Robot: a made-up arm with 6 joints.
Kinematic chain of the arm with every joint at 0, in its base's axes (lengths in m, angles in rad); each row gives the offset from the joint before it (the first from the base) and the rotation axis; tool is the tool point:
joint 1: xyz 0 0 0.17 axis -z
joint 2: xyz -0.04 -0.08 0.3 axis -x
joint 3: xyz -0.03 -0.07 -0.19 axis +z
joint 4: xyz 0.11 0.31 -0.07 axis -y
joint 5: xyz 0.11 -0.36 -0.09 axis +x
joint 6: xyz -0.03 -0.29 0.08 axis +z
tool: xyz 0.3 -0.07 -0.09
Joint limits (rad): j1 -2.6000..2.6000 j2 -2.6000..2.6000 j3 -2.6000..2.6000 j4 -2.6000..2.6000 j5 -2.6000..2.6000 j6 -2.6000..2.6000
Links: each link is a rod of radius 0.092 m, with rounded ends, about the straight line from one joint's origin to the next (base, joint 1, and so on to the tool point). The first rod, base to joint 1, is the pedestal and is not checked.
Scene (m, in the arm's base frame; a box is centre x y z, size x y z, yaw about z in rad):
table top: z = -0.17
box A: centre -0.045 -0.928 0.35 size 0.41 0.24 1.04 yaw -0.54
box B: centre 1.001 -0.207 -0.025 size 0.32 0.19 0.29 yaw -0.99
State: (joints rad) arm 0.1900 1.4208 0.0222 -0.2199 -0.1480 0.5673
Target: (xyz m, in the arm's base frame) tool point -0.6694 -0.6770 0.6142
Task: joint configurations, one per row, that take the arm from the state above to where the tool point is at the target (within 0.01 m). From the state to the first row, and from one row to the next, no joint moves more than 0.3 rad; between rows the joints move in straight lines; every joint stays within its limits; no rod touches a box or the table.
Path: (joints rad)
1: 0.2524 1.5890 -0.2733 -0.3151 -0.2925 0.7260
2: 0.3147 1.7573 -0.5688 -0.4104 -0.4369 0.8848
3: 0.3771 1.9255 -0.8643 -0.5056 -0.5814 1.0435
4: 0.4394 2.0937 -1.1598 -0.6009 -0.7259 1.2022
5: 0.5018 2.2619 -1.4553 -0.6961 -0.8703 1.3610
6: 0.5641 2.4302 -1.7508 -0.7914 -1.0148 1.5197
7: 0.5983 2.2006 -1.5337 -0.7579 -0.7739 1.2415
8: 0.6326 1.9711 -1.3165 -0.7244 -0.5329 0.9633
9: 0.6668 1.7416 -1.0994 -0.6910 -0.2920 0.6851
10: 0.7010 1.5121 -0.8823 -0.6575 -0.0511 0.4069
11: 0.7352 1.2825 -0.6651 -0.6240 0.1899 0.1287
12: 0.7694 1.0530 -0.4480 -0.5905 0.4308 -0.1495

